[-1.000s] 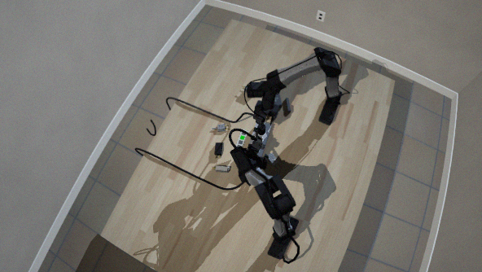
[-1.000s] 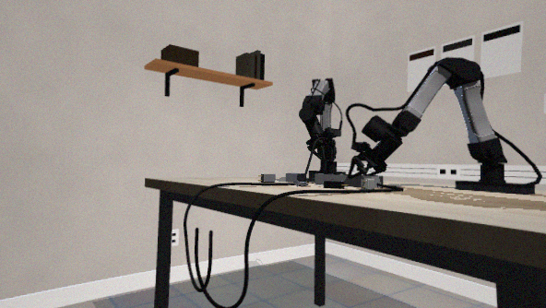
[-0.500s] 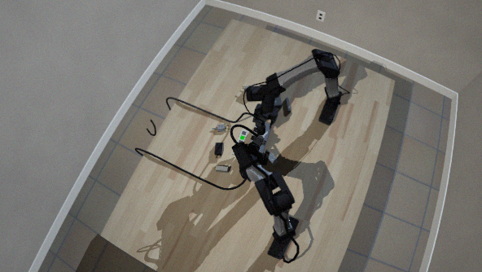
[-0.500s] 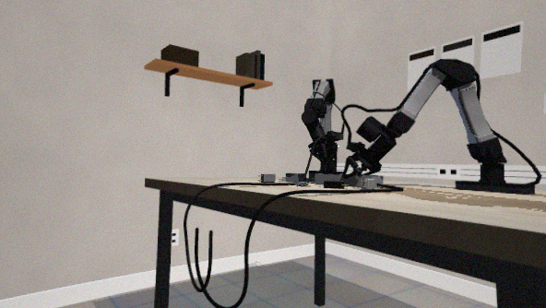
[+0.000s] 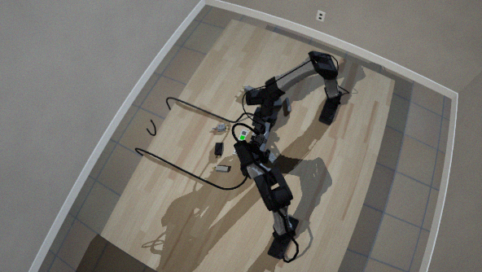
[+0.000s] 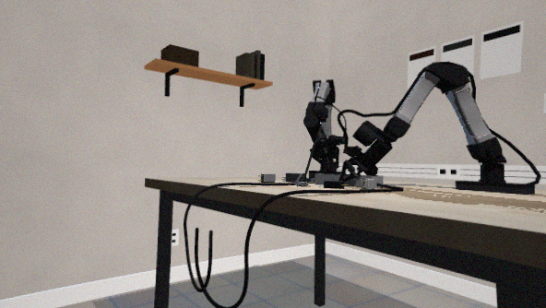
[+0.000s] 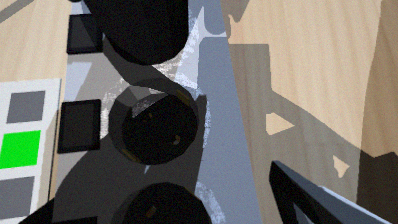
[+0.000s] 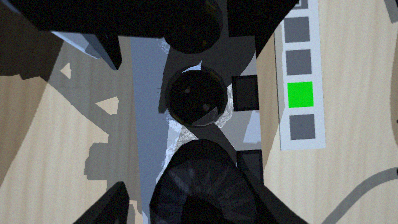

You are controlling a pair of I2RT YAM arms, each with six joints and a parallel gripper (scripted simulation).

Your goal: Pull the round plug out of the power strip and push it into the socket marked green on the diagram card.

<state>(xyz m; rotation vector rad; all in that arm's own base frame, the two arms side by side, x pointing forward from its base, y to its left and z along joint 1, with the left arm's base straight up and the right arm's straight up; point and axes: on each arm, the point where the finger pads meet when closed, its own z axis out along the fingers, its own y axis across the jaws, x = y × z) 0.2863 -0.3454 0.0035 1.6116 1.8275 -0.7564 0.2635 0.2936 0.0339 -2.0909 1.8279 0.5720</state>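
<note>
My right hand is 1 cm short of the black round plug and 1 cm above it. Round my right hand: grey plug 21 cm ahead, 5 cm to the left, 6 cm below; then black adapter 16 cm ahead, 18 cm to the left, 6 cm below; then diagram card 8 cm ahead, 8 cm to the left, 7 cm below.
</note>
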